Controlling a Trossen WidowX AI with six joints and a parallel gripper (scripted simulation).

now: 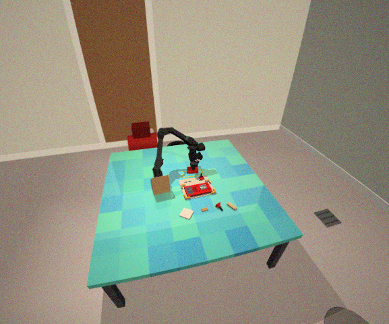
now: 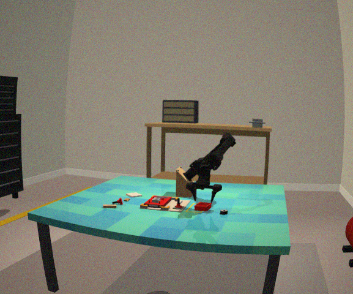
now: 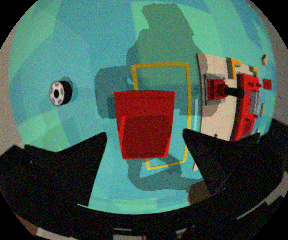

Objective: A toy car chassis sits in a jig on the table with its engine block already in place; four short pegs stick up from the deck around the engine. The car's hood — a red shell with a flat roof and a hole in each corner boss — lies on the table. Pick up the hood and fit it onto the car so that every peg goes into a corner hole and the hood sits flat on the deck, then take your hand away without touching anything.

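The red hood lies 20 mm below my gripper tip. Also, from my gripper tip: white tile 460 mm to the right, 150 mm behind, 30 mm below; grey engine block 260 mm to the right, 20 mm below, 20 mm ahead; black wheel 130 mm to the left, 70 mm ahead, 30 mm below.
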